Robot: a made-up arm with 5 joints.
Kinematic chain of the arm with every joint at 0, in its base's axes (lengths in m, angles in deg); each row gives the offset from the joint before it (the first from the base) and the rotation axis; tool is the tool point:
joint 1: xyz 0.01 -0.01 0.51 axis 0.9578 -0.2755 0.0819
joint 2: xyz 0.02 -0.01 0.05 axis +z
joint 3: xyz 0 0.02 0.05 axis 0.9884 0.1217 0.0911
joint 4: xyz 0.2 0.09 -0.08 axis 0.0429 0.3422 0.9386
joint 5: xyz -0.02 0 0.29 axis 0.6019 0.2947 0.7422
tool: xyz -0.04 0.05 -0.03
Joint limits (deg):
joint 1: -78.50..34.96
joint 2: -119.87..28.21
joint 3: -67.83..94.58
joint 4: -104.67..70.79
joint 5: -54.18..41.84
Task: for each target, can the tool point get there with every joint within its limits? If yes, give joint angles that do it. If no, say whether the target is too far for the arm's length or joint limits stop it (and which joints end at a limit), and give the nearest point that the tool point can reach.
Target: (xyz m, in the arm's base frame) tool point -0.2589 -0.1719 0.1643
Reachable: no: joint limits stop it (at a limit: joint 1, joint 2, joint 3, joint 5) | nearest point -0.0136 -0.0061 0.1992 | short by 0.298 m
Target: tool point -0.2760 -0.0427 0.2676
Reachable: no: joint limits stop it (at a limit: joint 1, joint 2, joint 3, joint 5) | nearest point -0.0303 0.0302 0.2300 | short by 0.259 m
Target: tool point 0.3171 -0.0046 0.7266
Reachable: yes | joints -34.67 -74.59 1.65 -87.33 -44.66
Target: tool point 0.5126 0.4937 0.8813
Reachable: no: too far | nearest point 0.3069 0.2779 0.7251 | short by 0.337 m
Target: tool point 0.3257 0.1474 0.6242
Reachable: yes | joints -69.30 -79.16 -3.74 -26.13 31.65
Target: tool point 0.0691 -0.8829 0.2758
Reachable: no: too far | nearest point 0.1192 -0.3996 0.5002 | short by 0.535 m
